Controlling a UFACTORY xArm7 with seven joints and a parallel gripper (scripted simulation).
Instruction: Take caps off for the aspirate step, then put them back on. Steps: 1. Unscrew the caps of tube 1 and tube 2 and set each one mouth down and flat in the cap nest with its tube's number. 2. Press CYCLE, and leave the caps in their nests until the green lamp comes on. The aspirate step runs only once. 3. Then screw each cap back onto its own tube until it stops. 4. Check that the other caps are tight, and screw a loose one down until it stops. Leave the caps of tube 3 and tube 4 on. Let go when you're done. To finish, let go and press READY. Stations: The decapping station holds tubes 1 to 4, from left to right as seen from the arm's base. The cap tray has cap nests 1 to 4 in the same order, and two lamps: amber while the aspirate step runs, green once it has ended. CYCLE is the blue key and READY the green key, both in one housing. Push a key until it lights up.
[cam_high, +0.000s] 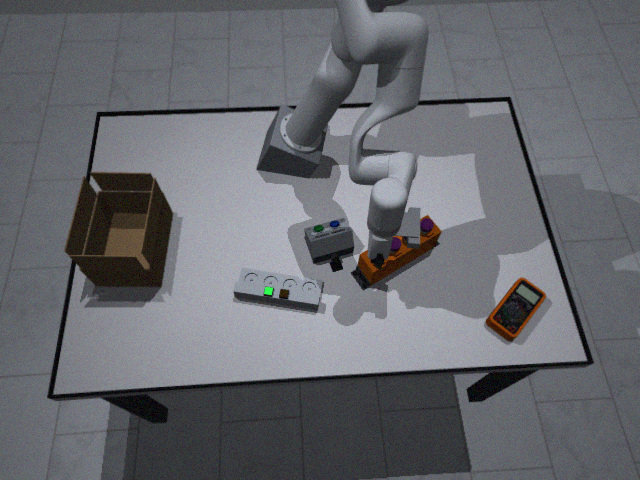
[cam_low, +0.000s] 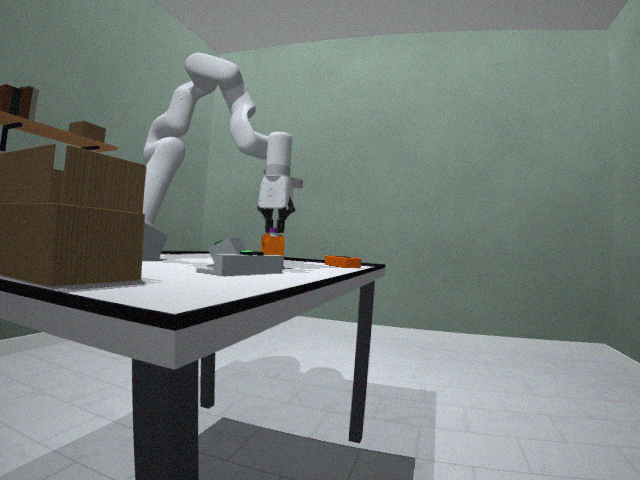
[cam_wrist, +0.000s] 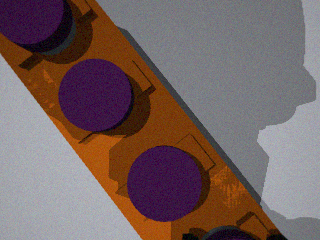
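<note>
Now: the green key 150 mm to the right of my hand, 90 mm behind it and 60 mm below it. Round my hand: tube 1: 130 mm to the left, 90 mm behind, 10 mm below; blue key: 110 mm to the right, 110 mm behind, 60 mm below; purple cap: 90 mm to the left, 60 mm behind, 10 mm below.
</note>
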